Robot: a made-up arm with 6 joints.
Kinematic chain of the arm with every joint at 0, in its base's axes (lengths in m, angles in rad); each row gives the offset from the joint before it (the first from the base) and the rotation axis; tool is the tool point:
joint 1: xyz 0 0 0.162 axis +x
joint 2: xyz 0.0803 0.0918 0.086 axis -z
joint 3: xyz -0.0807 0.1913 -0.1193 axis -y
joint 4: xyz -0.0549 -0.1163 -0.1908 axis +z
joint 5: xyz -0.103 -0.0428 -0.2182 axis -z
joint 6: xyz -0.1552 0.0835 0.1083 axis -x
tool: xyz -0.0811 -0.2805 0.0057
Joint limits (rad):
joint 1: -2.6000..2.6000
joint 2: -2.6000..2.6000
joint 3: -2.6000..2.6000
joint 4: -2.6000..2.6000
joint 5: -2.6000..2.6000
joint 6: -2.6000..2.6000
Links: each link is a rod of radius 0.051 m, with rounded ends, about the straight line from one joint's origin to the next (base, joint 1, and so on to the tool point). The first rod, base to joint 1, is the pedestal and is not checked.
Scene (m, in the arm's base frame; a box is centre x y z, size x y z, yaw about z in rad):
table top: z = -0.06
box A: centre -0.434 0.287 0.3 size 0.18 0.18 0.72 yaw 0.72
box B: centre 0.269 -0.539 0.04 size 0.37 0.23 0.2 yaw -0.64
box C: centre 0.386 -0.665 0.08 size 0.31 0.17 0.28 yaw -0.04
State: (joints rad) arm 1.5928 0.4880 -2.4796 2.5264 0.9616 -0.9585
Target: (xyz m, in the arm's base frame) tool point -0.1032 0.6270 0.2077
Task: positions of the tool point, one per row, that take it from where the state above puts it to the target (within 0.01 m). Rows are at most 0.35 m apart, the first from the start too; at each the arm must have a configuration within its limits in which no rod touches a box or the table.
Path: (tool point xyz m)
1: -0.4797 -0.2049 0.4786
2: -0.4375 -0.0988 0.6359
3: -0.3343 0.0048 0.7692
4: -0.1841 0.0937 0.8590
5: -0.1627 0.3881 0.7353
6: -0.1324 0.5800 0.4944
7: -0.1032 0.6270 0.2077

